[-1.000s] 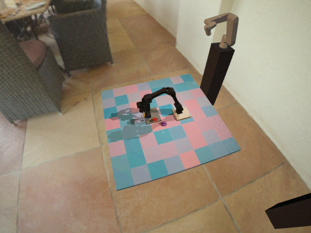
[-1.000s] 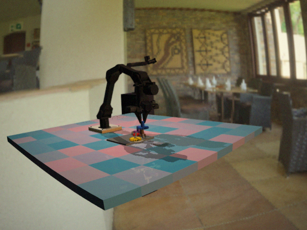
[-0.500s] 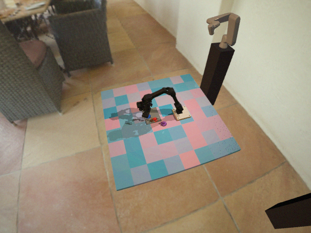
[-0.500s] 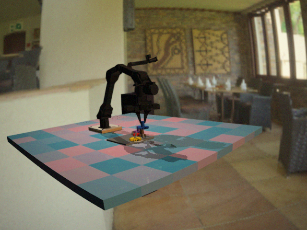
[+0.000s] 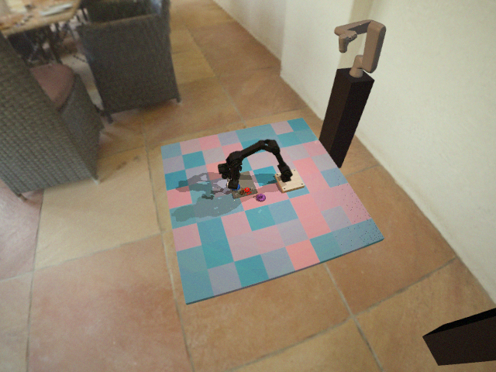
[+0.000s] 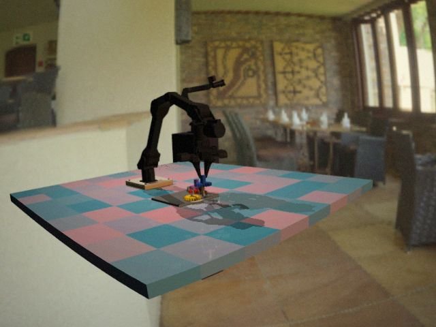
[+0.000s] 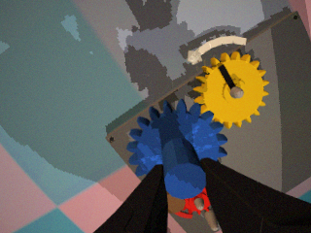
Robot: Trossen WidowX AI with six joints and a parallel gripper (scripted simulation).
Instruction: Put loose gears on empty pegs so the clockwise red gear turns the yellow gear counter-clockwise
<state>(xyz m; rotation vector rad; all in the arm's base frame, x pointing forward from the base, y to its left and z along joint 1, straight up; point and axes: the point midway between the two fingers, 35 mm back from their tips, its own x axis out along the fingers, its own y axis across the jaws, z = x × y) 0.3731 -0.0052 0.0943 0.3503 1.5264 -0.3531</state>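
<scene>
The yellow gear lies 60 mm to the right of my gripper tip and 60 mm below it. From my gripper tip the other things lie so: blue gear: 10 mm below; white arrow: 70 mm to the right, 70 mm below, 40 mm ahead; red gear: 80 mm behind, 60 mm below, 20 mm to the left.
</scene>
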